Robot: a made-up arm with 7 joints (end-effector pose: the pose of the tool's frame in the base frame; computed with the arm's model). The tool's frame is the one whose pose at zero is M.
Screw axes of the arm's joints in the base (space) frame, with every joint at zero. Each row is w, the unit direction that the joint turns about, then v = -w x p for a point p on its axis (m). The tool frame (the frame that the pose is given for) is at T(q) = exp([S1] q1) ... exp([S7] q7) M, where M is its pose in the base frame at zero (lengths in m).
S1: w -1 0 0 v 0 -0.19 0
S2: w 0 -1 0 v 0.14 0 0.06
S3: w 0 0 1 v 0.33 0.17 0
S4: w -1 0 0 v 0 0.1 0.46
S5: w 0 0 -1 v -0.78 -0.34 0
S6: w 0 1 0 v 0.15 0 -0.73
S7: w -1 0 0 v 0 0.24 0.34
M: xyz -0.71 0.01 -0.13 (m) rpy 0 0 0 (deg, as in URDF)
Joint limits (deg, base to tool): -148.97..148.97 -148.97..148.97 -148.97..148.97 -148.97..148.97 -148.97..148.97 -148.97..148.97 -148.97..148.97
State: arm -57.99 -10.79 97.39 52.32 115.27 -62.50 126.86
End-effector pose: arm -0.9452 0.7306 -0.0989 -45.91 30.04 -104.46
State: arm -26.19 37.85 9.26 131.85 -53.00 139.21 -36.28
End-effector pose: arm -0.2009 0.8219 0.5965 -37.69 70.02 -150.56
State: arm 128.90 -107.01 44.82 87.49 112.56 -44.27 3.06
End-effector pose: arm -1.0144 0.8270 -0.3977 169.54 16.44 -44.34
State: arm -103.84 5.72 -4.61 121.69 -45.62 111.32 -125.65
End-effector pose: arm -0.6236 -0.2148 0.9838 29.76 64.18 -94.40
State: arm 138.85 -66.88 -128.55 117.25 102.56 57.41 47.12
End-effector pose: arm -0.7255 -1.1031 0.0161 -38.53 43.71 24.12
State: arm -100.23 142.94 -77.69 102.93 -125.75 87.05 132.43
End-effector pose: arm 0.2045 -0.2489 0.3669 -65.77 -26.95 44.04
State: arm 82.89 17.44 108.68 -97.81 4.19 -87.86 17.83
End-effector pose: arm 0.0503 -0.6863 0.5312 -19.01 17.45 14.21
